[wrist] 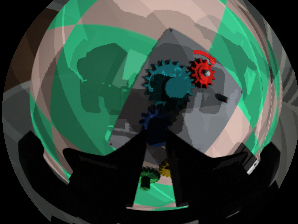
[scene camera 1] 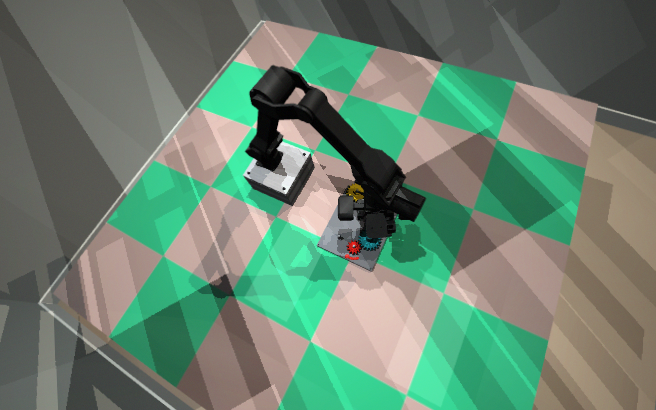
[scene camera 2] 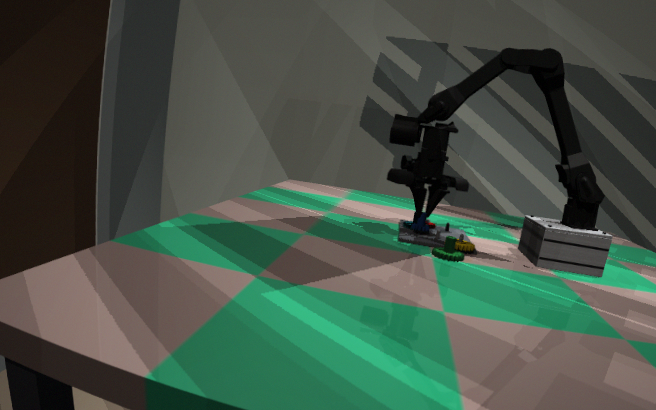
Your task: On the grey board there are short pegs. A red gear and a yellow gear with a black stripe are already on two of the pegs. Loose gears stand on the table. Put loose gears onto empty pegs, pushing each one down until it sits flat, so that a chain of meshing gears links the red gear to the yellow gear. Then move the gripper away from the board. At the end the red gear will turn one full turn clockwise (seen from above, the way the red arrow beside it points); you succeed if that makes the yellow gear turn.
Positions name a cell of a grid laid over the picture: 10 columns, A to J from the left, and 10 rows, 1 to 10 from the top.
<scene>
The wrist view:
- gripper: F6
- blue gear: F6
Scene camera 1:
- gripper: F6
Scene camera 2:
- gripper: G6
</scene>
